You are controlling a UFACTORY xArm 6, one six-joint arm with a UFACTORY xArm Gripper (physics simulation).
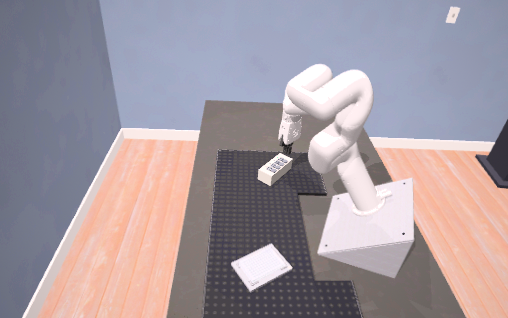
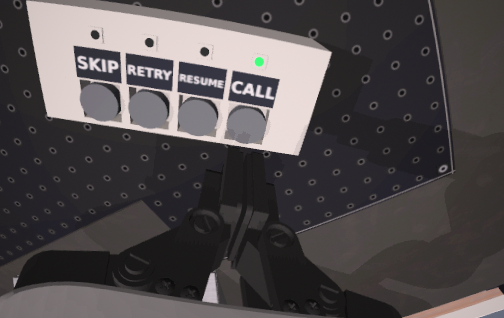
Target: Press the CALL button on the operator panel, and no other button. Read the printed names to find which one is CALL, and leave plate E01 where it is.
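Where they show: gripper, fingertip midpoint: (image 1: 286, 153) (image 2: 237, 174); arm's base, origin of the base link: (image 1: 369, 204).
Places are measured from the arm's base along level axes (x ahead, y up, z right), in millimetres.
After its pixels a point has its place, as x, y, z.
The operator panel (image 1: 268, 178) {378, -57, 168} (image 2: 60, 65) {388, -38, 192} is a pale box with a row of grey round buttons: SKIP (image 2: 100, 101) {360, -35, 203}, RETRY (image 2: 148, 108) {345, -35, 228}, RESUME (image 2: 197, 116) {329, -35, 253} and CALL (image 2: 246, 122) {314, -35, 279}. The small lamp (image 2: 259, 62) {344, -38, 299} above CALL is lit green; the other lamps are dark. My gripper (image 1: 287, 152) {309, 9, 272} (image 2: 237, 174) {309, 9, 272} is shut and empty. Its tips are raised above the panel's CALL end, apart from the button, and a small shadow lies on the lower part of CALL. Plate E01 (image 1: 261, 266) {379, -66, -273} is a white well plate lying flat on the dark mat, away from the panel; its print is too small to read.
The dark perforated mat (image 1: 240, 215) {473, -91, -30} (image 2: 400, 145) {217, -91, 392} lies under the panel and the plate, on a grey-brown table (image 1: 192, 220) {650, -104, -70}. The arm's grey base block (image 1: 370, 235) {28, 12, -164} stands at the right of the mat. A blue wall is behind the table.
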